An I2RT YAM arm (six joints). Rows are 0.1 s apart.
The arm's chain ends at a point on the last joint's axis. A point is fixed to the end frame.
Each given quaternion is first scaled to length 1.
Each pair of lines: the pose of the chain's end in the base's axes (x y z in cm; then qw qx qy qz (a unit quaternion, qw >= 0)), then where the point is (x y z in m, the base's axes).
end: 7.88 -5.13 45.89 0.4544 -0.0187 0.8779 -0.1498
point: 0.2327 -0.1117 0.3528
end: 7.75 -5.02 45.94 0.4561 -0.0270 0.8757 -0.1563
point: 0.2322 -0.1112 0.3549
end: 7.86 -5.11 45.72 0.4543 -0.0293 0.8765 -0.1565
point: 0.2331 -0.1118 0.3522
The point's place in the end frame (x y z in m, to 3 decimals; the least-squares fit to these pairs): 0.004 -0.012 0.196
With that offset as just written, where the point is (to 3 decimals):
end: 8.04 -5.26 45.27 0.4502 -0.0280 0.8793 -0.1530
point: 0.234 -0.113 0.346
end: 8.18 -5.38 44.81 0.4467 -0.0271 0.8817 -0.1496
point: 0.234 -0.113 0.339
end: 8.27 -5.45 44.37 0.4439 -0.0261 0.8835 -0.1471
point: 0.235 -0.113 0.334
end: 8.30 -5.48 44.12 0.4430 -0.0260 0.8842 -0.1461
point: 0.235 -0.113 0.331
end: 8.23 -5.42 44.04 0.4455 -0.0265 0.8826 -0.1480
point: 0.235 -0.113 0.331
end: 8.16 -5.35 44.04 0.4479 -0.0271 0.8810 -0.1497
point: 0.234 -0.113 0.332
